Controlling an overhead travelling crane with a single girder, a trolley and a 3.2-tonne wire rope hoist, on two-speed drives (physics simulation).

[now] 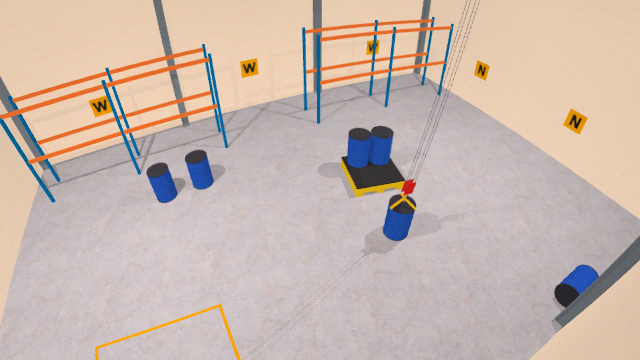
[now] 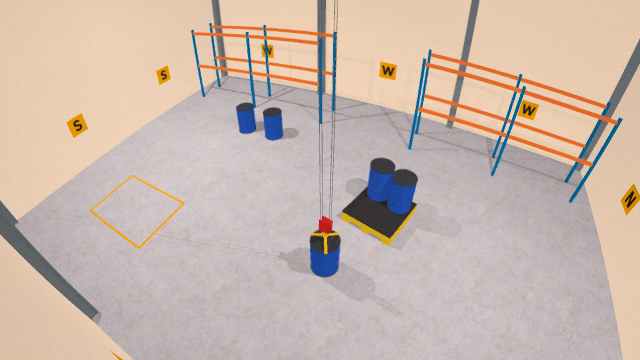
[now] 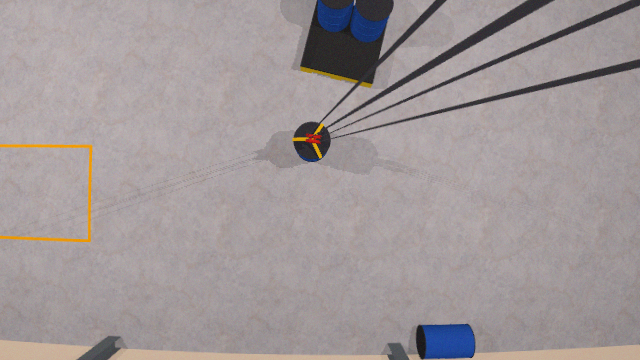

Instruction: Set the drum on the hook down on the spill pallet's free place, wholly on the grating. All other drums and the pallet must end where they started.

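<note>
The blue drum with a black lid (image 1: 398,223) (image 2: 324,261) (image 3: 304,149) hangs upright, low over the floor, beside the pallet and apart from it. My gripper (image 1: 403,201) (image 2: 325,237) (image 3: 313,139), a yellow three-armed clamp under the red hook block, is shut on this drum's top. The spill pallet (image 1: 377,176) (image 2: 372,216) (image 3: 334,56) has a black grating and a yellow rim. Two blue drums, one (image 1: 358,151) (image 2: 380,184) (image 3: 334,19) and another (image 1: 382,149) (image 2: 401,196) (image 3: 368,27), stand side by side on its far half. Bare grating shows on the half nearer the hung drum.
Two upright drums, one (image 1: 162,185) (image 2: 246,120) and another (image 1: 200,171) (image 2: 273,126), stand near a rack (image 1: 125,131) (image 2: 321,80). A second rack (image 1: 319,80) (image 2: 507,132) stands by the west wall. One drum (image 1: 580,281) (image 3: 447,341) lies on its side. An orange square outline (image 2: 158,189) (image 3: 90,195) marks the floor.
</note>
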